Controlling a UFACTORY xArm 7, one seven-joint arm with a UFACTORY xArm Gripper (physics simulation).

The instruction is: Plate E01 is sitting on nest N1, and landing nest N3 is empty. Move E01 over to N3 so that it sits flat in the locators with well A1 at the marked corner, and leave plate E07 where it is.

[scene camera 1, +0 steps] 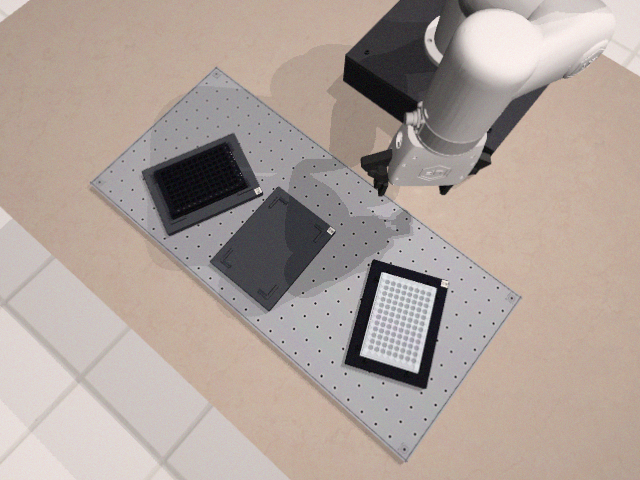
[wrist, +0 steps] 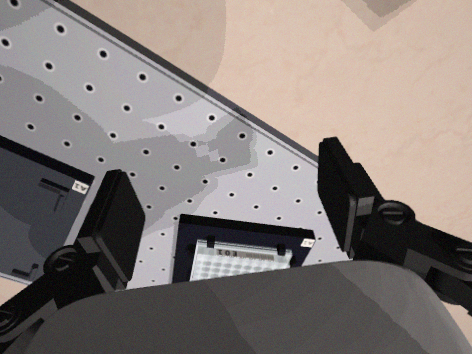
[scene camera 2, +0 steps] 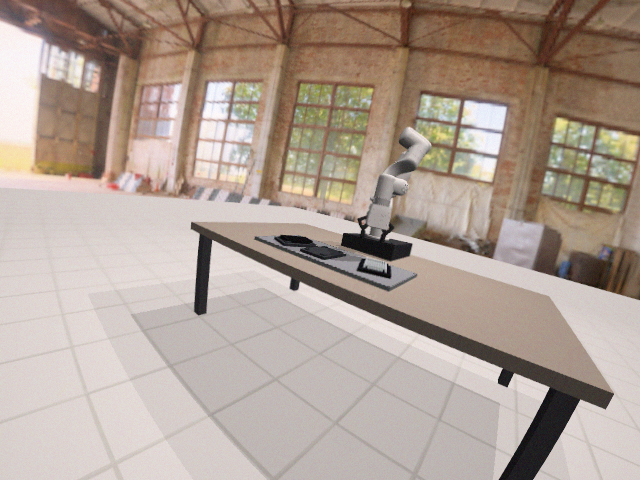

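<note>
Plate E01 (scene camera 1: 399,322) (scene camera 2: 375,266) (wrist: 235,265), white with many wells, sits in its black nest (scene camera 1: 353,356) (wrist: 185,237); its E01 label shows in the wrist view, and its lower part is hidden there by the gripper body. The landing nest (scene camera 1: 273,248) (scene camera 2: 323,252) (wrist: 30,200), dark grey with corner locators, is bare, with an A1 tag (scene camera 1: 330,230) (wrist: 80,187) at one corner. A black plate (scene camera 1: 201,178) (scene camera 2: 293,239), presumably E07, sits in the far-left nest. My gripper (scene camera 1: 413,191) (scene camera 2: 376,236) (wrist: 225,179) is open and empty, above the table near the board's back edge.
All three nests stand on a grey perforated board (scene camera 1: 392,403) (scene camera 2: 398,284) (wrist: 200,165) on the brown table (scene camera 1: 558,217) (scene camera 2: 496,310). The arm's black base block (scene camera 1: 379,87) (scene camera 2: 374,248) stands behind the board.
</note>
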